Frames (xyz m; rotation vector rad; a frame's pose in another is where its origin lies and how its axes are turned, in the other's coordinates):
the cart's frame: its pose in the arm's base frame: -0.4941 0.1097 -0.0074 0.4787 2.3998 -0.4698
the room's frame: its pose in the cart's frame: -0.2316 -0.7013 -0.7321 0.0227 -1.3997 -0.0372
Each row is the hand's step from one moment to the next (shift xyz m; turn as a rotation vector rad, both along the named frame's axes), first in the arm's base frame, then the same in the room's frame.
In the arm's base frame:
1: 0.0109 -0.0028 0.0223 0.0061 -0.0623 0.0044
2: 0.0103 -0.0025 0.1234 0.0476 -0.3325 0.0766
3: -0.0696 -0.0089 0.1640 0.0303 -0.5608 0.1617
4: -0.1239 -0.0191 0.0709 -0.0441 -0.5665 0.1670
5: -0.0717 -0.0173 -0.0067 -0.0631 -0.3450 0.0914
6: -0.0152 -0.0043 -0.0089 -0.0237 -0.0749 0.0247
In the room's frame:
1: -0.0131 -0.0029 0.0211 0.0256 -0.0516 0.0250
2: -0.0967 -0.0278 0.0723 0.0985 -0.2814 0.1726
3: -0.1567 -0.0797 0.0302 0.1209 -0.5055 0.2673
4: -0.0957 -0.0903 -0.0586 0.0917 -0.5456 0.2113
5: -0.0134 -0.0459 -0.0566 0.0510 -0.3463 0.0941
6: 0.0036 -0.0084 -0.0156 0.0034 -0.0809 0.0148

